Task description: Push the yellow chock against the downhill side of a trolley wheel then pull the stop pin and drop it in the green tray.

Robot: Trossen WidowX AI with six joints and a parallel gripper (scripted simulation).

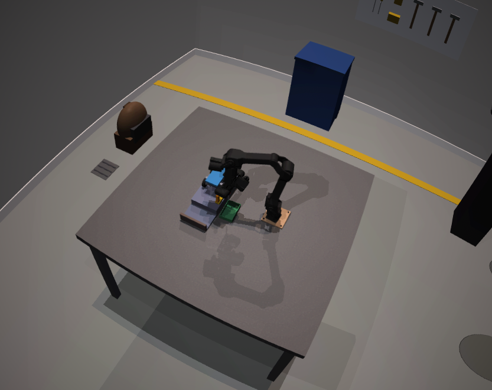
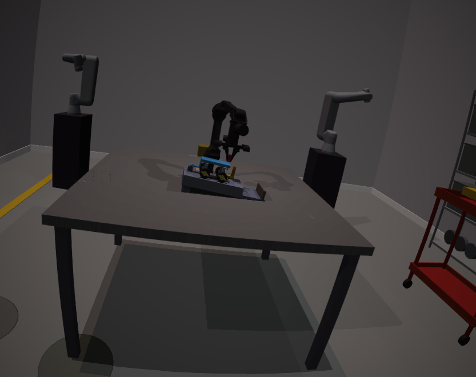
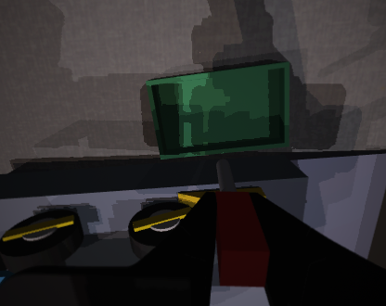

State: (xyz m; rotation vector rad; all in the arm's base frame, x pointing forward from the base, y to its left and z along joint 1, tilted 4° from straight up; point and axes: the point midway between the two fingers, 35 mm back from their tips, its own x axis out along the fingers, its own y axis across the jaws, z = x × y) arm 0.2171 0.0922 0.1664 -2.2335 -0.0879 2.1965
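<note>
My gripper tip is 140 mm above the green tray and 10 mm past it. The rest, counted from my gripper tip: red-headed stop pin right at my gripper tip; blue trolley 110 mm ahead, 70 mm to the right, 30 mm below; yellow chock 50 mm below, 50 mm ahead, 10 mm to the left.
</note>
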